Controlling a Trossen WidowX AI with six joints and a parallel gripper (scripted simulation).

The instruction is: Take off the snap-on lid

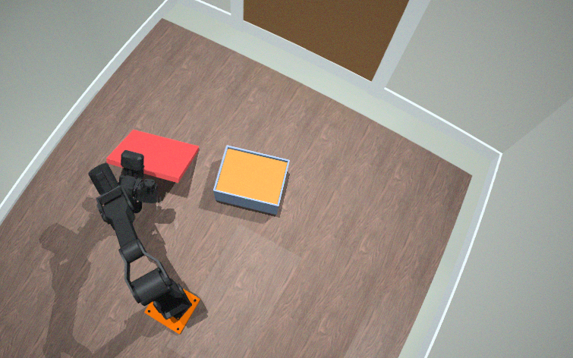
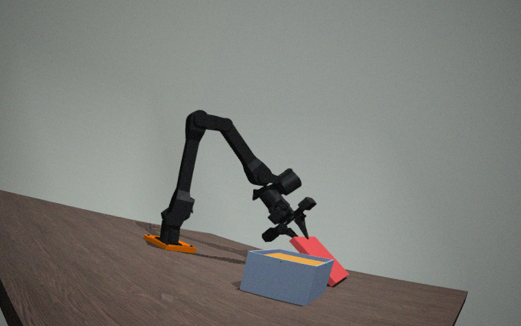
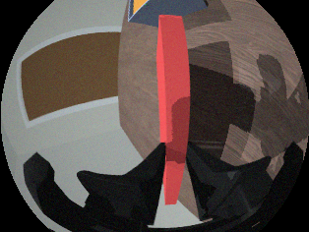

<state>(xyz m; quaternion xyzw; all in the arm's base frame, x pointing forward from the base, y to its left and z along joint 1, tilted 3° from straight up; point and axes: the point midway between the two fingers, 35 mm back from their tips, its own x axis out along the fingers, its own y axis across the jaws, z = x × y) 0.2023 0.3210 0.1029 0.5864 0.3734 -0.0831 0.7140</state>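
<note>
My gripper tip is now 6 cm short of the red lid, 4 cm above it and 3 cm to the right of it. From my gripper tip the other things lie so: blue storage box: 26 cm to the right, 20 cm ahead, 6 cm below.
</note>
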